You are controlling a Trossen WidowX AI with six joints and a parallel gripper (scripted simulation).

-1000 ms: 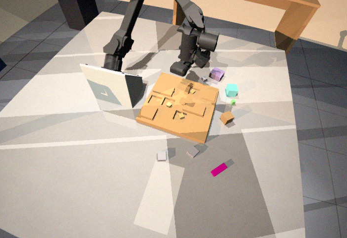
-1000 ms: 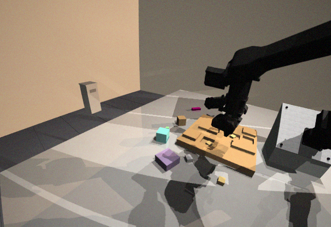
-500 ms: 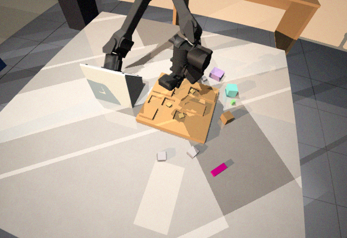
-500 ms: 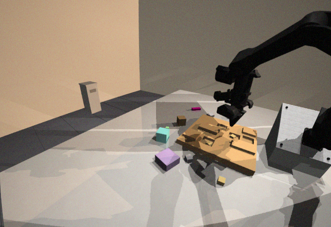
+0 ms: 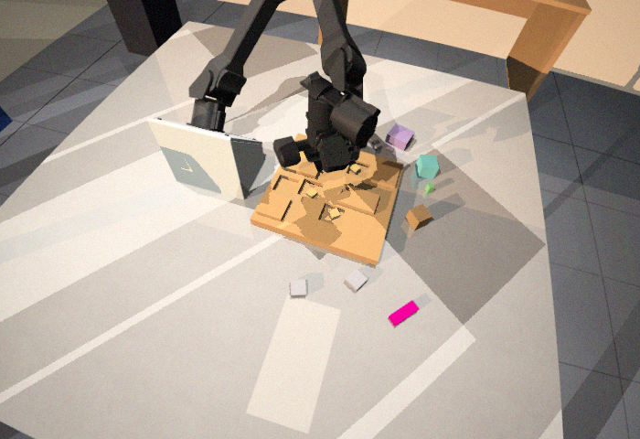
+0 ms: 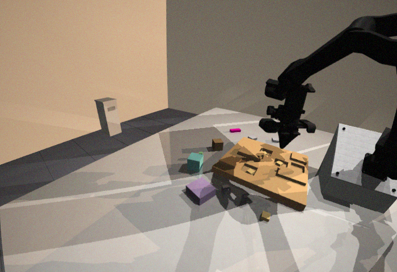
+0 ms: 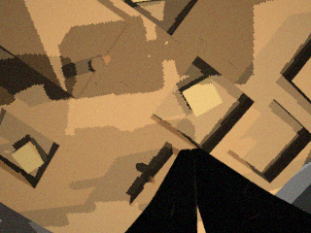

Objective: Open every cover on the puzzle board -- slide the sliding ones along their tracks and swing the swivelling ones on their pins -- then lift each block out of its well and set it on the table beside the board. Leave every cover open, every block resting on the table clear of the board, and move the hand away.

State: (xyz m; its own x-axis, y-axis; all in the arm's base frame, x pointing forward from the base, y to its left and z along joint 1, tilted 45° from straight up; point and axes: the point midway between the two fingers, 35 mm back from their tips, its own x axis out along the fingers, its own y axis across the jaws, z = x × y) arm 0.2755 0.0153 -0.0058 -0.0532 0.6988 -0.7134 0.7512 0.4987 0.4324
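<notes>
My gripper tip is 60 mm above the puzzle board and 40 mm short of it. The rest, counted from my gripper tip: grey tile 240 mm to the right, 80 mm below, 50 mm ahead; brown cube 250 mm ahead, 70 mm below, 10 mm to the left; small grey cube 210 mm to the left, 100 mm ahead, 80 mm below.
</notes>
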